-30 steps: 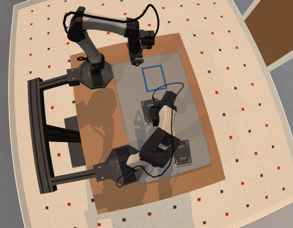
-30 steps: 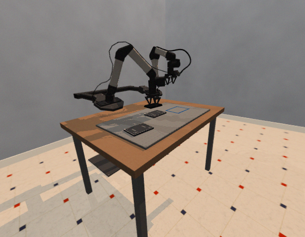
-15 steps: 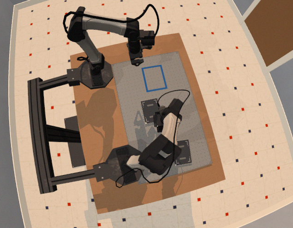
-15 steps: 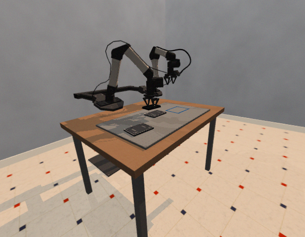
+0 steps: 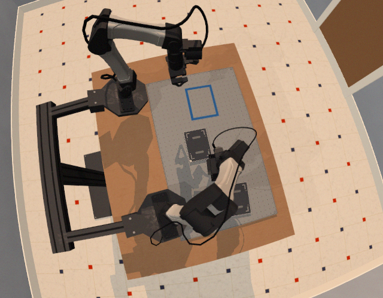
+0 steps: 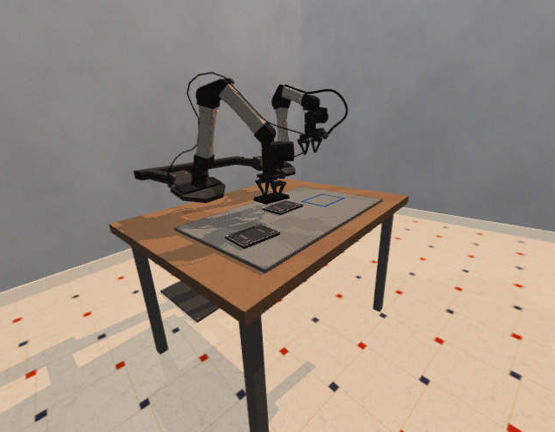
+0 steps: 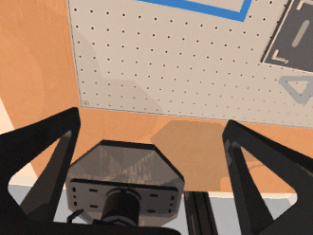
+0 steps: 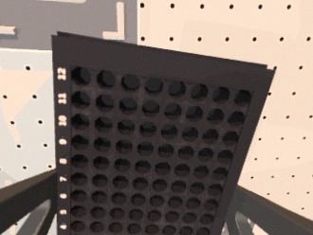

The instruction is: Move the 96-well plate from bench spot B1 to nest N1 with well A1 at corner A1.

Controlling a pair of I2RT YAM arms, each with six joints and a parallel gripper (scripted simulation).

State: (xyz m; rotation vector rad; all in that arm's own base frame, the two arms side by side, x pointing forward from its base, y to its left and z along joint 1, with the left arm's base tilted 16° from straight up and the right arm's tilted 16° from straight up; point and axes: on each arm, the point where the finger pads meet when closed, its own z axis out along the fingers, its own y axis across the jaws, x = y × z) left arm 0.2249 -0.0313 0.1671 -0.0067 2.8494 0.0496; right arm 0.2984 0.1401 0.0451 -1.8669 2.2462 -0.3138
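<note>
Now: the nest N1 50 mm ahead of my right hand, 180 mm to the right of it and 100 mm below it. The rest, counted from my right hand: dark nest 50 mm behind, 150 mm to the left, 100 mm below; A1 label 20 mm behind, 240 mm to the right, 90 mm below; black 96-well plate 10 mm below.
</note>
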